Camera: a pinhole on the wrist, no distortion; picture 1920 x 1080 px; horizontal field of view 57.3 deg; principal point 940.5 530.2 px. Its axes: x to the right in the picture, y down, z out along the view. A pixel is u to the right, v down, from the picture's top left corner.
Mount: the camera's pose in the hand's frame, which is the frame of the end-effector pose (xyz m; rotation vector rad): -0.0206 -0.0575 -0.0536 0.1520 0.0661 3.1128
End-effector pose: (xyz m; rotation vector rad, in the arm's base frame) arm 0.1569 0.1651 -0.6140 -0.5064 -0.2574 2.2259
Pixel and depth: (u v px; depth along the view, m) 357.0 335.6 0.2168
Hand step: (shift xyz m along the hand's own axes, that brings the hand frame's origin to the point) 0.0728 -0.0265 0.1540
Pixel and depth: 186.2 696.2 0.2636
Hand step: 0.1172 -0.0745 0.1986
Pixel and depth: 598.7 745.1 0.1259
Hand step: 0.0157 -0.0683 0.0699
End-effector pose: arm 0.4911 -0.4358 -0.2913 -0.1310 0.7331 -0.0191
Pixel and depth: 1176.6 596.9 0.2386
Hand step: -0.0293 -0.0559 0.1872
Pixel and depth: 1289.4 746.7 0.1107
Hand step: -0.0319 -0.0660 0.0592
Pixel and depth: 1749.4 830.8 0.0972
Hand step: -0.0560 -0.0689 0.0481
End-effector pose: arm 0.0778 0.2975 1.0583 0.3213 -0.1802 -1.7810
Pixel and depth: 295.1 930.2 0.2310
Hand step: 0.0853 -0.1028 0.1702
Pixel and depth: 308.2 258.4 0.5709
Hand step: 0.2417 0.0488 0.4903
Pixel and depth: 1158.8 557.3 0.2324
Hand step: -0.0267 -0.0508 0.1804
